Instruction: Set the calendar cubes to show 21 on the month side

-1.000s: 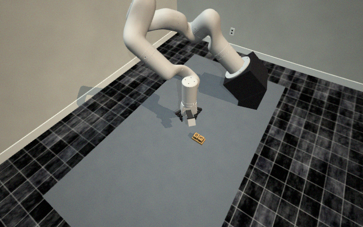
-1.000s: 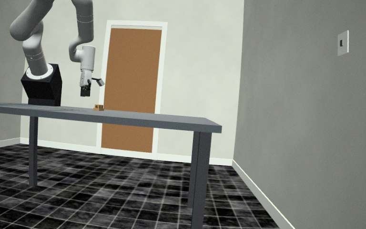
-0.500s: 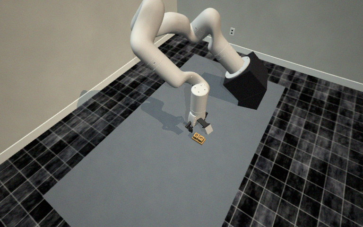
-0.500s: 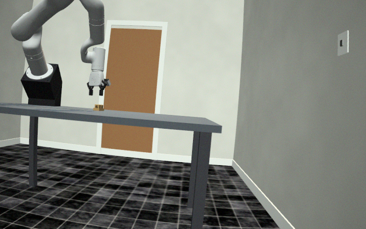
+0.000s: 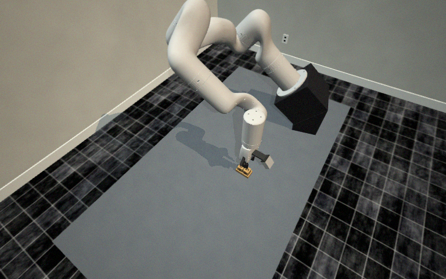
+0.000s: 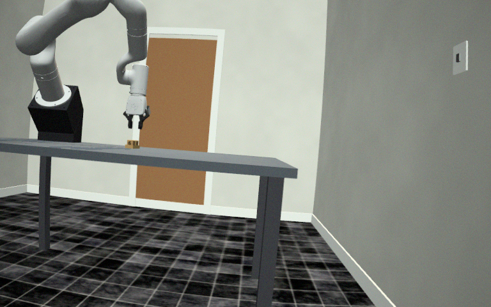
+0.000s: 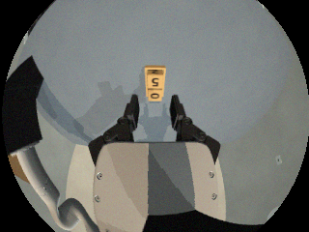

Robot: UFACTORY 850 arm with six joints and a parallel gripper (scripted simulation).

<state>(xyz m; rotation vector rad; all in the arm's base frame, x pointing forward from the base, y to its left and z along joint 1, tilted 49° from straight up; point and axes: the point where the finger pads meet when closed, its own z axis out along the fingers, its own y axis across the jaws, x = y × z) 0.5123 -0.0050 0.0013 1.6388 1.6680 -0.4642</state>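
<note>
Right now the orange tray is 11 cm below my hand and 2 cm to the right of it.
</note>
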